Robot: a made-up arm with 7 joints. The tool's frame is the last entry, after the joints. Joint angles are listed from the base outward.
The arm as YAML. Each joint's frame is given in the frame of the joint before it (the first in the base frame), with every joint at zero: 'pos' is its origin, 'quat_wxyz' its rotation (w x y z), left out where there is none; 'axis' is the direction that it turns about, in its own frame. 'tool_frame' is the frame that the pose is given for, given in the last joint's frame.
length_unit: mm
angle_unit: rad
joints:
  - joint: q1
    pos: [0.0, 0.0, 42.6]
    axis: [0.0, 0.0, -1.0]
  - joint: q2
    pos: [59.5, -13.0, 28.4]
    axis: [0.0, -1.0, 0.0]
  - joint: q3
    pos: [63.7, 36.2, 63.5]
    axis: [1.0, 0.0, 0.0]
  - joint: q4
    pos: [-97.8, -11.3, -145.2]
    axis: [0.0, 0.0, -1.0]
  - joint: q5
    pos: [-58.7, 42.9, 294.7]
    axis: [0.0, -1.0, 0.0]
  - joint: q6
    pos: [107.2, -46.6, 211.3]
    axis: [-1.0, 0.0, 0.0]
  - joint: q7
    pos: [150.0, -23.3, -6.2]
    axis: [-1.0, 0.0, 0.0]
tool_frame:
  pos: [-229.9, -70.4, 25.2]
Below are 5 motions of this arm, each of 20 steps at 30 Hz.
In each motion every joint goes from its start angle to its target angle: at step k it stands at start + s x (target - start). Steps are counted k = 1, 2, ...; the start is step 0. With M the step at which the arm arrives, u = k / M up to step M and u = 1 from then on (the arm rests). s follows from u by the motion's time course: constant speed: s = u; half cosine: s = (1 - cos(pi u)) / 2; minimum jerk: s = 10 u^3 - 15 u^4 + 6 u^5.
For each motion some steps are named. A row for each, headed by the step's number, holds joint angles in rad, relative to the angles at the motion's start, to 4 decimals.
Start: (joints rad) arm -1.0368 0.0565 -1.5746 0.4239 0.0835 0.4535 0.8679
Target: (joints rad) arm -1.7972 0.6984 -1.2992 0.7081 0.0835 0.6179 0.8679
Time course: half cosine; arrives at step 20
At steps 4, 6, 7, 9, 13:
4: -0.0726 0.0613 0.0263 0.0271 0.0000 0.0157 0.0000
6: -0.1567 0.1323 0.0568 0.0586 0.0000 0.0339 0.0000
7: -0.2076 0.1752 0.0752 0.0776 0.0000 0.0449 0.0000
9: -0.3207 0.2707 0.1162 0.1199 0.0000 0.0693 0.0000
13: -0.5528 0.4667 0.2002 0.2066 0.0000 0.1195 0.0000

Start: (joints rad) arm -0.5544 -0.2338 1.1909 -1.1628 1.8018 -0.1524 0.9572
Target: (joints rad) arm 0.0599 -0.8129 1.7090 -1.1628 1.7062 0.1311 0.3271
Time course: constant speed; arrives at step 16
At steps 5, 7, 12, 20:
5: 0.1920 -0.1810 0.1619 0.0000 -0.0299 0.0886 -0.1969
7: 0.2688 -0.2534 0.2267 0.0000 -0.0418 0.1240 -0.2757
12: 0.4607 -0.4343 0.3886 0.0000 -0.0717 0.2126 -0.4726
20: 0.6143 -0.5791 0.5181 0.0000 -0.0956 0.2835 -0.6301

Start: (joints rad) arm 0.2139 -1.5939 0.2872 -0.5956 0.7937 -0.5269 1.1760
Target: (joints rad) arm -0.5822 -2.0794 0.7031 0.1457 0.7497 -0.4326 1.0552
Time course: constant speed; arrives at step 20
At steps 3, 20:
3: -0.1194 -0.0728 0.0624 0.1112 -0.0066 0.0141 -0.0181
20: -0.7961 -0.4855 0.4159 0.7413 -0.0440 0.0943 -0.1208

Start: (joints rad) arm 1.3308 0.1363 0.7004 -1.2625 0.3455 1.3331 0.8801
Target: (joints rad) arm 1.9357 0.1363 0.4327 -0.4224 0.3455 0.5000 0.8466
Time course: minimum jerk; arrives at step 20
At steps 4, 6, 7, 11, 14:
4: 0.0350 0.0000 -0.0155 0.0487 0.0000 -0.0483 -0.0019
6: 0.0986 0.0000 -0.0437 0.1370 0.0000 -0.1359 -0.0055
7: 0.1423 0.0000 -0.0630 0.1976 0.0000 -0.1959 -0.0079
11: 0.3588 0.0000 -0.1588 0.4983 0.0000 -0.4941 -0.0199
14: 0.5063 0.0000 -0.2240 0.7031 0.0000 -0.6972 -0.0280

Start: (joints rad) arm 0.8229 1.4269 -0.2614 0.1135 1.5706 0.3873 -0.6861
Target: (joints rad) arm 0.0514 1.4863 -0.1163 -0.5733 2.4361 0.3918 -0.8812
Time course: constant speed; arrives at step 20
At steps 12, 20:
12: -0.4629 0.0356 0.0871 -0.4121 0.5193 0.0027 -0.1171
20: -0.7715 0.0594 0.1451 -0.6868 0.8655 0.0045 -0.1951

